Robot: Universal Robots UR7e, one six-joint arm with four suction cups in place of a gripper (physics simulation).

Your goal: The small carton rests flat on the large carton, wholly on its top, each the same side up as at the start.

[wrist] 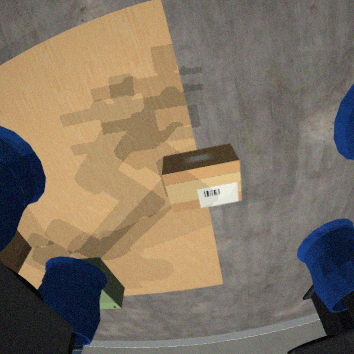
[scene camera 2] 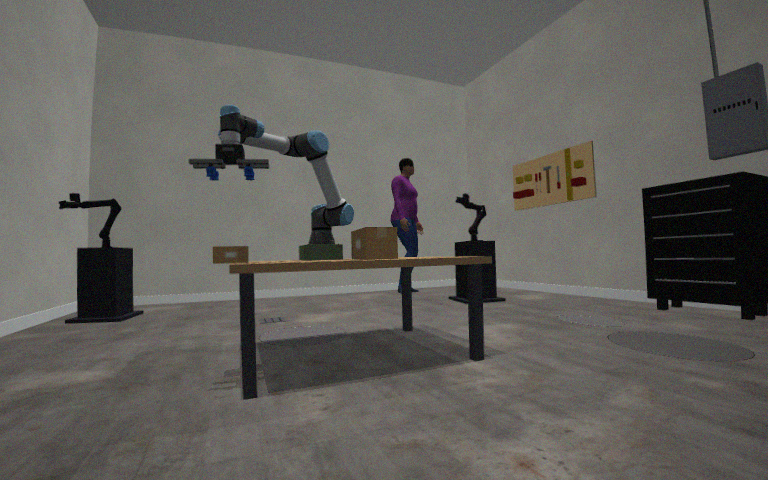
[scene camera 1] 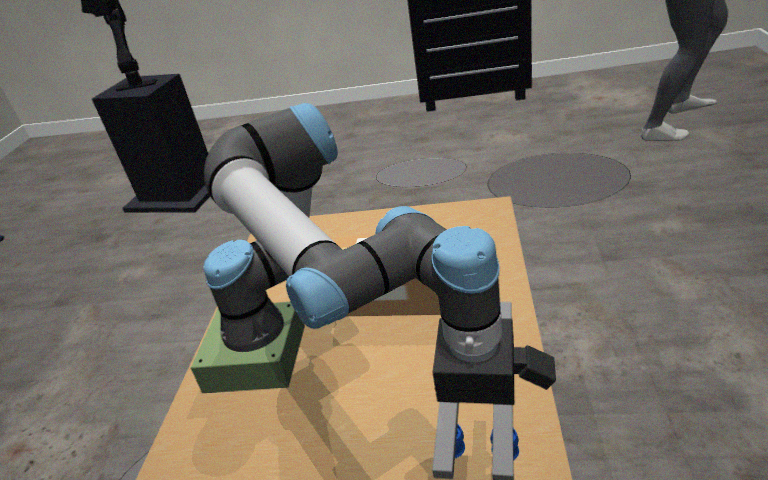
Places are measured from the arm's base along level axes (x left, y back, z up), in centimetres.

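Pixels of known places: hand at its tool point: [wrist: 197,218] [scene camera 2: 231,177] [scene camera 1: 479,405]; arm's base at its link origin: [scene camera 2: 322,244] [scene camera 1: 253,329].
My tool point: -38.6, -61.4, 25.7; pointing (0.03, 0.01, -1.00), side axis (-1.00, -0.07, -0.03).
For each thing: its top centre in the pictures, then the offset to it from my tool point, as dx, dy, dz.
- small carton at its top centre: [wrist: 203,188] [scene camera 2: 231,246] -3.7, +18.9, -27.0
- large carton at its top centre: [scene camera 1: 388,250] [scene camera 2: 372,229] +63.3, +31.9, -19.0
The small carton [scene camera 2: 230,254] [wrist: 182,192] rests flat at the table's end and overhangs its edge, with a tape strip and a white barcode label on top. It does not show in scene camera 1. The large carton [scene camera 2: 374,243] [scene camera 1: 423,305] [wrist: 14,254] stands further along the table; the arm hides most of it in scene camera 1, and a dark corner shows at the left edge of the wrist view. My gripper [scene camera 1: 482,442] [scene camera 2: 230,173] is open, its blue suction cups pointing down with nothing on them, well above the small carton and apart from it.
The arm's green base block [scene camera 1: 243,370] [scene camera 2: 321,251] [wrist: 111,299] stands on the wooden table [scene camera 1: 396,362] [scene camera 2: 362,263] [wrist: 60,65]. A person in purple [scene camera 2: 404,198] stands behind the table. Black pedestals with small arms and a black drawer cabinet [scene camera 1: 472,59] [scene camera 2: 693,243] stand around on the floor.
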